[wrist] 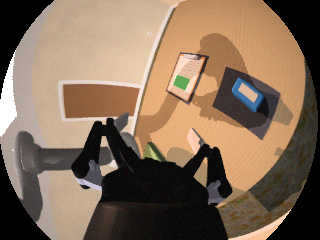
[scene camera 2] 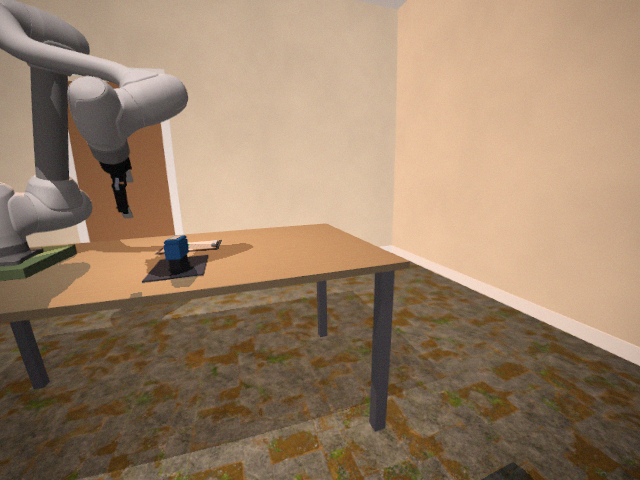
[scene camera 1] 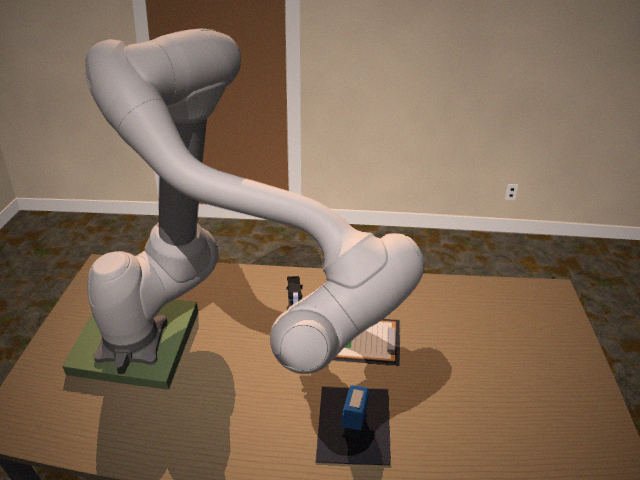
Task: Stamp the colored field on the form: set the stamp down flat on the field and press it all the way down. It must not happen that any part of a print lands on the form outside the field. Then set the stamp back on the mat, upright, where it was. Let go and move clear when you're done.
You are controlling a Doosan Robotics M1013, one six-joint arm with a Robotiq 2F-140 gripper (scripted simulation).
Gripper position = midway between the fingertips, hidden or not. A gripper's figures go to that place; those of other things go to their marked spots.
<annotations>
My gripper (wrist: 159, 126) is 0.20 m from the lens. A form (wrist: 188, 69) is 0.47 m from the lens. A mat (wrist: 258, 123): 0.35 m from the lens. The marked spots on the mat and the form are 0.37 m apart.
</annotations>
